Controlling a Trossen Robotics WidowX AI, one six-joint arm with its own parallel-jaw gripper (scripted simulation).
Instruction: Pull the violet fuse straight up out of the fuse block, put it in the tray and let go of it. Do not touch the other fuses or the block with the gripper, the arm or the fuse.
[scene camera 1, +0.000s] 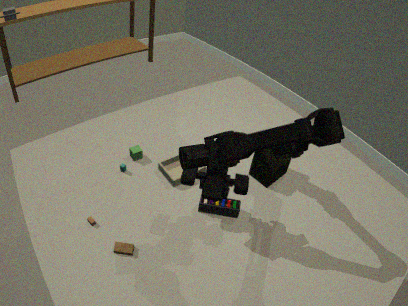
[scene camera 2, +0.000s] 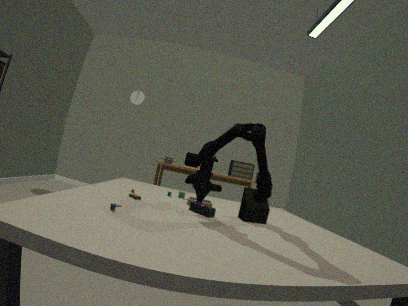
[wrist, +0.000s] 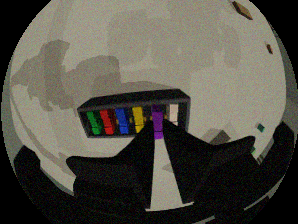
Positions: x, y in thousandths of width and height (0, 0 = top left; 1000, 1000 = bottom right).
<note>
The gripper (scene camera 1: 521, 649) holds a violet fuse.
The gripper also shows in the wrist view (wrist: 529, 556).
</note>
